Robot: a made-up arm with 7 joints. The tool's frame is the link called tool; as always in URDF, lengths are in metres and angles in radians. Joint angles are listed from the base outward. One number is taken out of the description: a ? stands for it. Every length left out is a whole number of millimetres.
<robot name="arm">
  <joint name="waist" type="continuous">
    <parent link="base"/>
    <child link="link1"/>
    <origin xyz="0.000 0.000 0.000" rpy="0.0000 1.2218 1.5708"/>
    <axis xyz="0 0 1"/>
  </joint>
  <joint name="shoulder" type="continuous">
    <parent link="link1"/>
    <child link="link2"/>
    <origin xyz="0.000 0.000 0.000" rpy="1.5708 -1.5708 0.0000"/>
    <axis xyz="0 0 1"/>
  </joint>
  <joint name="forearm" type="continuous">
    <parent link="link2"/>
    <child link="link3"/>
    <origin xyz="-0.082 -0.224 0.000" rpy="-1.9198 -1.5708 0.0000"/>
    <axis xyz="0 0 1"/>
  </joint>
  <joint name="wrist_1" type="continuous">
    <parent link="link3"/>
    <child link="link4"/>
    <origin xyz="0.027 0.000 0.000" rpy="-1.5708 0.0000 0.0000"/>
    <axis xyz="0 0 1"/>
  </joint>
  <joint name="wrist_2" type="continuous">
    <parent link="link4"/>
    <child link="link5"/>
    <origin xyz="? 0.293 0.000" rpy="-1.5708 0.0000 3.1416"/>
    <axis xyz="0 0 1"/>
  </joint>
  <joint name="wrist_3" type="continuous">
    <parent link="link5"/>
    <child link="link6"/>
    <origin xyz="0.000 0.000 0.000" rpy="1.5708 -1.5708 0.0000"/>
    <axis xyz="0 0 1"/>
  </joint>
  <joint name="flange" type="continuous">
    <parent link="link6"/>
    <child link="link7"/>
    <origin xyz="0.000 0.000 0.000" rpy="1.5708 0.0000 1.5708"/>
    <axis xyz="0 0 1"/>
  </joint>
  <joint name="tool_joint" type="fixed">
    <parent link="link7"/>
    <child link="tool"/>
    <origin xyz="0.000 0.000 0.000"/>
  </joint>
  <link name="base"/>
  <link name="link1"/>
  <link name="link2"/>
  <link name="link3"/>
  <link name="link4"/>
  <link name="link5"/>
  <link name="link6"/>
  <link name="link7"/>
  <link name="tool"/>
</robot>
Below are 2 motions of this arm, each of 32 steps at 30 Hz.
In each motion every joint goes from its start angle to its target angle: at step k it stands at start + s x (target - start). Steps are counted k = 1, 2, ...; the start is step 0. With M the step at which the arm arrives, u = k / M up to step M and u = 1 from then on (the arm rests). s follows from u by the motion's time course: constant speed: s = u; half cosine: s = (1 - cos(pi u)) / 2; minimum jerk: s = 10 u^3 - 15 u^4 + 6 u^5.
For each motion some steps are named. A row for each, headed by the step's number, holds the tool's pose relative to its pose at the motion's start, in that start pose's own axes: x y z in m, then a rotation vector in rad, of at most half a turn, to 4 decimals.
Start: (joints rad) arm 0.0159 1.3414 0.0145 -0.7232 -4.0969 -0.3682 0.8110
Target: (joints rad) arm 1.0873 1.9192 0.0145 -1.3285 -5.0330 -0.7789 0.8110
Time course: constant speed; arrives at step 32
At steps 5, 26, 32:
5: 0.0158 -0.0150 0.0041 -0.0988 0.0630 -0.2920
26: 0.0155 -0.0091 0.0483 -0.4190 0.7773 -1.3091
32: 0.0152 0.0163 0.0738 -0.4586 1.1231 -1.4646

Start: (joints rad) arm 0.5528 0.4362 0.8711 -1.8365 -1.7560 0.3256 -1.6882
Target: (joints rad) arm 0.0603 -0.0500 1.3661 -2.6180 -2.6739 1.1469 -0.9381
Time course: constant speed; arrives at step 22
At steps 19, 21, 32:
19: -0.1189 -0.1131 0.0455 -1.3728 0.6664 0.1527
21: -0.1280 -0.1240 0.0574 -1.4736 0.7702 0.1037
32: -0.1326 -0.1291 0.0637 -1.5178 0.8242 0.0735

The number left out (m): -0.035
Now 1 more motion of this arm.
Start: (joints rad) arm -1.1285 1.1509 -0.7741 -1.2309 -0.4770 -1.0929 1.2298
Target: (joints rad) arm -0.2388 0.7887 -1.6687 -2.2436 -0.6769 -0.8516 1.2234
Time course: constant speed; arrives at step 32
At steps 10, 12, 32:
10: -0.0881 -0.1742 -0.1217 -0.4107 -0.0636 0.3048
12: -0.0931 -0.2163 -0.1400 -0.4850 -0.0994 0.3670
32: 0.1006 -0.5448 -0.2017 -0.9316 -0.8169 0.9829

